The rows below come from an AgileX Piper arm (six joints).
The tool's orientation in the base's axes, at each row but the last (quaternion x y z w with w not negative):
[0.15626 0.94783 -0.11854 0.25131]
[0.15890 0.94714 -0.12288 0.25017]
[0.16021 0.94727 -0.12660 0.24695]
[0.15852 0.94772 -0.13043 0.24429]
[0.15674 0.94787 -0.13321 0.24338]
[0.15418 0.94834 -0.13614 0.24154]
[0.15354 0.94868 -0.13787 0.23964]
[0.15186 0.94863 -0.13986 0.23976]
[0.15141 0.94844 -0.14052 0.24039]
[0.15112 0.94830 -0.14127 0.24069]
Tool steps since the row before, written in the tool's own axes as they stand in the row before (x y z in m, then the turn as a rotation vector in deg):
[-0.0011 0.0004 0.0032 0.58 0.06 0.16]
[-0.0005 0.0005 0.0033 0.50 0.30 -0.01]
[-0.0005 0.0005 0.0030 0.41 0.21 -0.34]
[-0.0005 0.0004 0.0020 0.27 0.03 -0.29]
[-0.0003 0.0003 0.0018 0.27 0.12 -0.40]
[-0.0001 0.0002 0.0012 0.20 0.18 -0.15]
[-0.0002 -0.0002 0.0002 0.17 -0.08 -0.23]
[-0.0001 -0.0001 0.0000 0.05 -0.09 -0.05]
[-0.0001 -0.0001 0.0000 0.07 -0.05 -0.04]
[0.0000 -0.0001 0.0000 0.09 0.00 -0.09]
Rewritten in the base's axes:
[0.0025 -0.0009 -0.0022 -0.39 0.14 -0.44]
[0.0020 -0.0007 -0.0026 -0.31 0.40 -0.29]
[0.0019 -0.0006 -0.0024 -0.41 0.40 0.05]
[0.0014 -0.0004 -0.0015 -0.34 0.19 0.10]
[0.0011 -0.0004 -0.0014 -0.35 0.30 0.18]
[0.0007 -0.0002 -0.0010 -0.17 0.26 -0.01]
[0.0002 -0.0003 0.0000 -0.27 0.04 0.13]
[0.0000 -0.0001 0.0001 -0.09 -0.05 0.03]
[0.0000 -0.0001 0.0001 -0.09 -0.02 0.01]
[0.0000 -0.0001 0.0000 -0.11 0.05 0.03]

